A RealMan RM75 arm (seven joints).
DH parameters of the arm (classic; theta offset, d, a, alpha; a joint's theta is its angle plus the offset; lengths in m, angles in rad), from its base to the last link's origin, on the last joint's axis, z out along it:
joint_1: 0 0.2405 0 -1.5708
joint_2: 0 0 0 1.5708
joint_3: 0 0.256 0 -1.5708
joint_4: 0 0 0 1.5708
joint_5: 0 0.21 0 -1.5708
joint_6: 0 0 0 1.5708
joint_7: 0 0.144 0 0
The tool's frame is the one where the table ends.
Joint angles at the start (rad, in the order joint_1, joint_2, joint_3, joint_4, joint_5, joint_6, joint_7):
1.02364, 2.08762, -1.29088, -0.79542, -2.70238, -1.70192, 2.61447
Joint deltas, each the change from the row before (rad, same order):
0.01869, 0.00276, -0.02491, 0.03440, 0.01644, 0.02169, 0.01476
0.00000, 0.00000, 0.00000, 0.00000, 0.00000, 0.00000, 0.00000
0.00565, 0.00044, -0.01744, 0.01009, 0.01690, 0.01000, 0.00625
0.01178, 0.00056, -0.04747, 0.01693, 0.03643, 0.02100, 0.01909
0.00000, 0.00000, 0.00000, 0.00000, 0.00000, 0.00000, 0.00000
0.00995, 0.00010, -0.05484, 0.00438, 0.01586, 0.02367, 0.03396
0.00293, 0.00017, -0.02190, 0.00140, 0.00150, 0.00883, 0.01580
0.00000, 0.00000, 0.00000, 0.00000, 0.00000, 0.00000, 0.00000
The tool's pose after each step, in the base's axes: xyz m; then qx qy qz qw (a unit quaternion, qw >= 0). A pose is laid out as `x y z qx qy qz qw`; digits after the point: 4 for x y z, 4 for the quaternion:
0.1518 0.3701 -0.0444 -0.8708 0.3711 -0.3191 0.0476
0.1518 0.3701 -0.0444 -0.8708 0.3711 -0.3191 0.0476
0.1501 0.3695 -0.0478 -0.8717 0.3693 -0.3189 0.0456
0.1462 0.3681 -0.0550 -0.8729 0.3643 -0.3214 0.0438
0.1462 0.3681 -0.0550 -0.8729 0.3643 -0.3214 0.0438
0.1433 0.3685 -0.0601 -0.8713 0.3588 -0.3301 0.0552
0.1431 0.3686 -0.0617 -0.8696 0.3574 -0.3352 0.0614
0.1431 0.3686 -0.0617 -0.8696 0.3574 -0.3352 0.0614

